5 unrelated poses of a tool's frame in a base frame.
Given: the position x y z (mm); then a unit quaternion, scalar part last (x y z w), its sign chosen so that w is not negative.
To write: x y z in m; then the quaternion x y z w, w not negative. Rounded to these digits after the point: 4 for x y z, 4 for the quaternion.
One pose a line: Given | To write
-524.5 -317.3 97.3 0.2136 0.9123 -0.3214 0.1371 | -0.5245 -0.3173 0.0973 0.2136 0.9123 -0.3214 0.1371
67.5 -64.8 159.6 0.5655 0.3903 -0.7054 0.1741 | 0.0675 -0.0648 0.1596 0.5655 0.3903 -0.7054 0.1741
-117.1 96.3 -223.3 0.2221 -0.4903 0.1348 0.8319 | -0.1171 0.0963 -0.2233 0.2221 -0.4903 0.1348 0.8319
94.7 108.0 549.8 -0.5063 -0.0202 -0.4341 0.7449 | 0.0947 0.1080 0.5498 -0.5063 -0.0202 -0.4341 0.7449
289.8 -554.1 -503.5 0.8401 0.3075 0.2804 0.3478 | 0.2898 -0.5541 -0.5035 0.8401 0.3075 0.2804 0.3478
